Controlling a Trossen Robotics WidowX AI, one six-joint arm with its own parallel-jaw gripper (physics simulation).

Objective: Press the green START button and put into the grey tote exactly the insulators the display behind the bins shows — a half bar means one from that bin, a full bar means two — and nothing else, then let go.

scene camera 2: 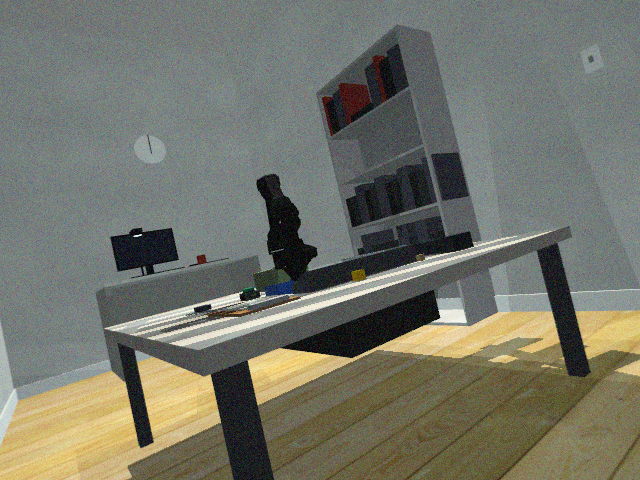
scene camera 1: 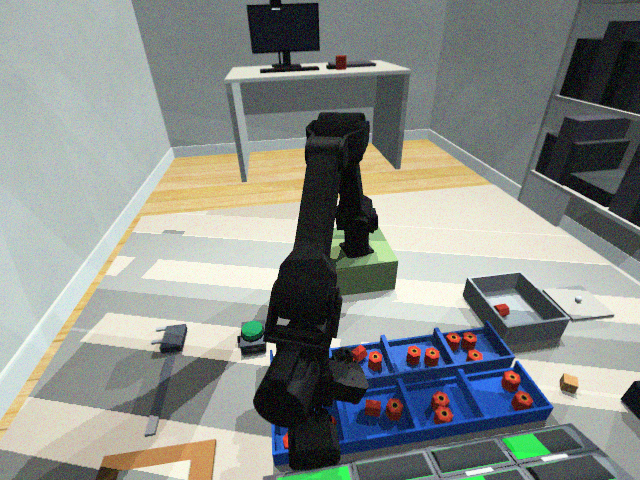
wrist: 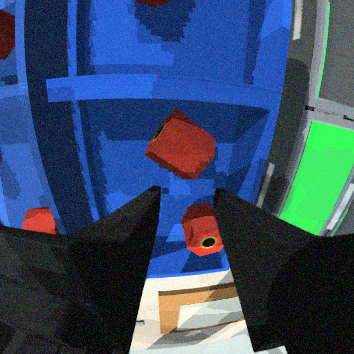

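Seen in the pictures: gripper, between the fingertips: (wrist: 187,194); arm's base, origin of its link: (scene camera 1: 356,248).
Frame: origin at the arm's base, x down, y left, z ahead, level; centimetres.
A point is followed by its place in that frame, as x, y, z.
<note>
My gripper (scene camera 1: 313,457) (wrist: 187,194) {6.8, -23.5, 33.9} is partly open and empty, over the near-left bin of the blue bins (scene camera 1: 413,435) (wrist: 165,89). In the wrist view one red insulator (wrist: 182,145) {5.5, -20.2, 33.8} lies tilted beyond the fingertips. Another insulator (wrist: 202,230) {5.4, -25.1, 34.3} shows between the fingers, lower down, close to the right finger. The other bins hold more red insulators. A red insulator (scene camera 1: 501,310) {5.7, 22.0, 24.7} lies in the grey tote (scene camera 1: 537,331) {5.4, 23.8, 31.9}. The green START button (scene camera 1: 252,330) {4.4, -27.9, 12.4} (scene camera 2: 248,290) {5.2, -29.1, 13.2} stands left of the bins. The display (scene camera 1: 392,467) {3.7, -14.8, 43.6} has green bars and is cut off in scene camera 1.
A white lid (scene camera 1: 594,308) {7.6, 42.7, 30.2} with a knob lies beside the tote. An orange cube (scene camera 1: 568,382) {6.4, 20.3, 41.6} lies right of the bins. A grey pronged tool (scene camera 1: 173,338) {6.5, -43.2, 6.8} lies left of the button. An orange frame (scene camera 1: 204,462) {7.8, -39.0, 32.1} (wrist: 170,302) {7.8, -39.5, 30.2} lies at the front left. The arm stands on a green block (scene camera 1: 367,276) {3.4, -0.2, 6.8}.
</note>
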